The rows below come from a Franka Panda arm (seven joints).
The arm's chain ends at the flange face. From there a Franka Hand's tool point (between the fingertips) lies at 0.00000 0.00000 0.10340 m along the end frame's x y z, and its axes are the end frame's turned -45 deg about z.
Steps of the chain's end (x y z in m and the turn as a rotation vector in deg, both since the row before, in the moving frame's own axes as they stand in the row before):
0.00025, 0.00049, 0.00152, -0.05, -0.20, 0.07
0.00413, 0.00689, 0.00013, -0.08, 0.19, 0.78
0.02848, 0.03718, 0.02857, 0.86, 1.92, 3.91
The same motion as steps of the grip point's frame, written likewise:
-0.00049, 0.00033, 0.00152, 0.11, -0.18, 0.07
-0.00181, 0.00814, 0.00013, -0.19, 0.08, 0.78
-0.00265, 0.04790, 0.02850, -0.75, 1.97, 3.91

